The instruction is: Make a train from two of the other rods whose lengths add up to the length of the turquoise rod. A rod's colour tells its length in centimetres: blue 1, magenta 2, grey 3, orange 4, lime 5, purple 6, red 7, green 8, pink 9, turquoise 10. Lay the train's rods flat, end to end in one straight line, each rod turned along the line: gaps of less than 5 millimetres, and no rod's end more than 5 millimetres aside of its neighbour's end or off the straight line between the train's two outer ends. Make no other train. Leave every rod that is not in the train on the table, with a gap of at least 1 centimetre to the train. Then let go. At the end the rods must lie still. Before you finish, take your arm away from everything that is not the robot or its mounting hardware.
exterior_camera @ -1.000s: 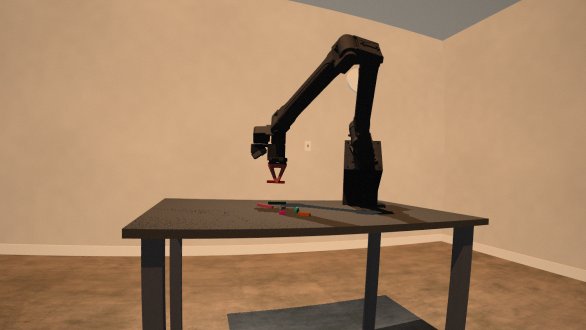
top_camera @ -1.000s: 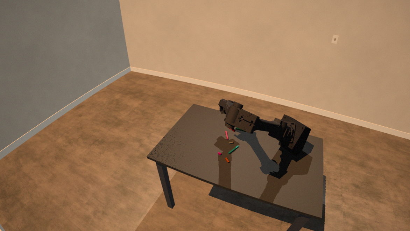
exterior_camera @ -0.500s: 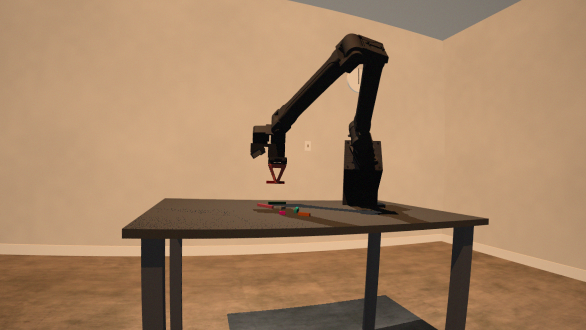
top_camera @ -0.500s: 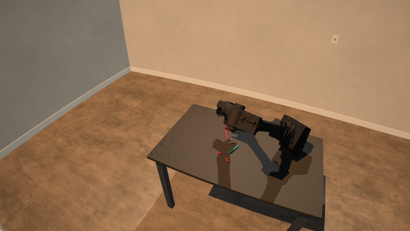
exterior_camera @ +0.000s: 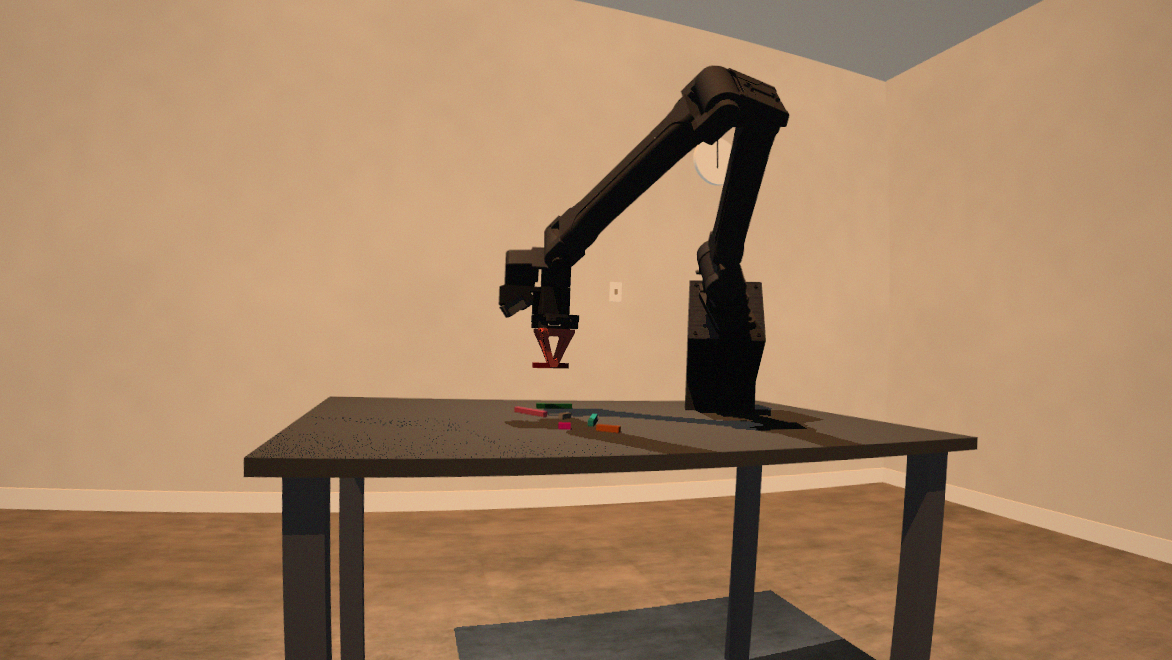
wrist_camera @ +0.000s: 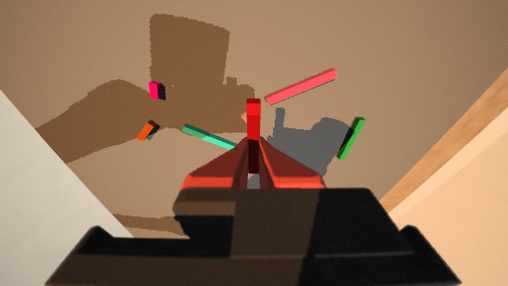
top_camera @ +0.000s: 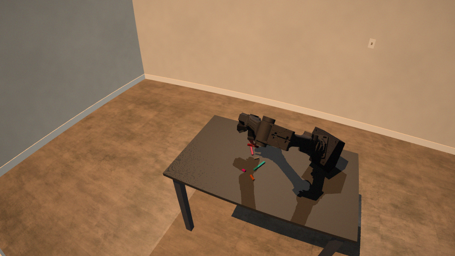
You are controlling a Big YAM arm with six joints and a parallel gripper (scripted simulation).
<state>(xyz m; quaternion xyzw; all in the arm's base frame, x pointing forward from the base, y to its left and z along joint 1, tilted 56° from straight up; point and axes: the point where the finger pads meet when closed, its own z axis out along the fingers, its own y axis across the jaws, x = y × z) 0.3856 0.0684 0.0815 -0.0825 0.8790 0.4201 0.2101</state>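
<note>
Now: the grey rod 3 cm behind my hand and 10 cm below it. From my hand the other things lie so: turquoise rod 8 cm behind, 4 cm to the left, 10 cm below; then red rod right at my hand; then pink rod 4 cm ahead, 5 cm to the right, 10 cm below.
</note>
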